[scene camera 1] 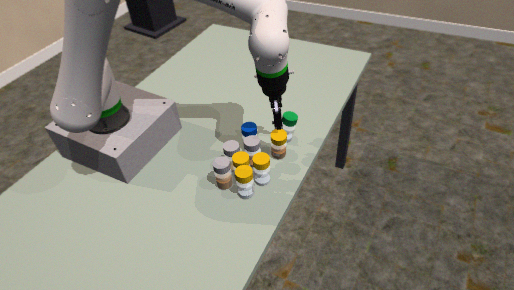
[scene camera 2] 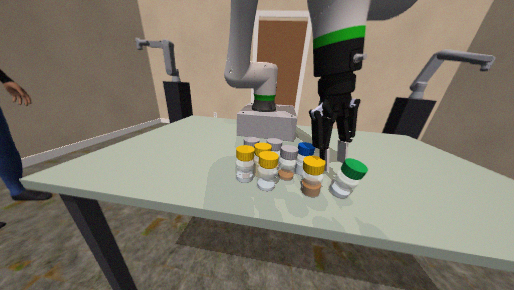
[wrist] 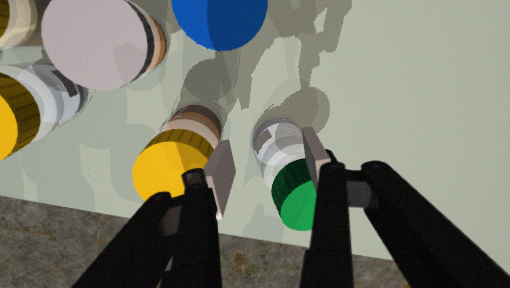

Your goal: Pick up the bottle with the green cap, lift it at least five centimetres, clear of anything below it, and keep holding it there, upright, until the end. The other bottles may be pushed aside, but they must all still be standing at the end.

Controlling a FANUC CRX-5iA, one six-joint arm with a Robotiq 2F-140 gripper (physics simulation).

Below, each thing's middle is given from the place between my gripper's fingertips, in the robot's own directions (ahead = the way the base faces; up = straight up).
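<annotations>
Position of my gripper relative to the green-capped bottle (scene camera 2: 346, 180): 3 cm above it, 4 cm to the right of it, 1 cm short of it.
</annotations>
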